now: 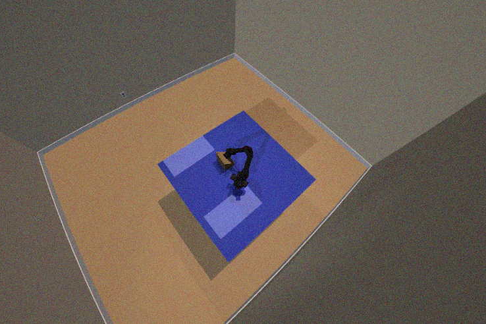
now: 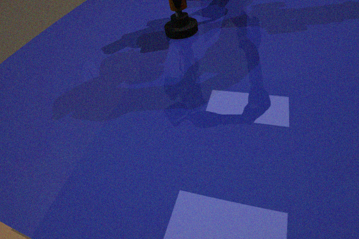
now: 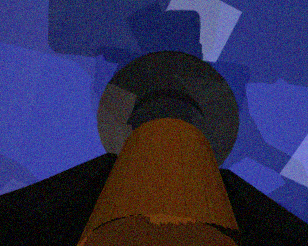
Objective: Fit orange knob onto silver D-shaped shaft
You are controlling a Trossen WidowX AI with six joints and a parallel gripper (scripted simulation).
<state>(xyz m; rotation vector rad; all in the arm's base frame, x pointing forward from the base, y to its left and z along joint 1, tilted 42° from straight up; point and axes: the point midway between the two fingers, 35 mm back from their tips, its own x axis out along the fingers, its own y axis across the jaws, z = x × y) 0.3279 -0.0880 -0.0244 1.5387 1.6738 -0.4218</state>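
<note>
My gripper tip is now 30 mm below the orange knob. The rest, counted from my gripper tip: round pedestal (40 mm below).
</note>
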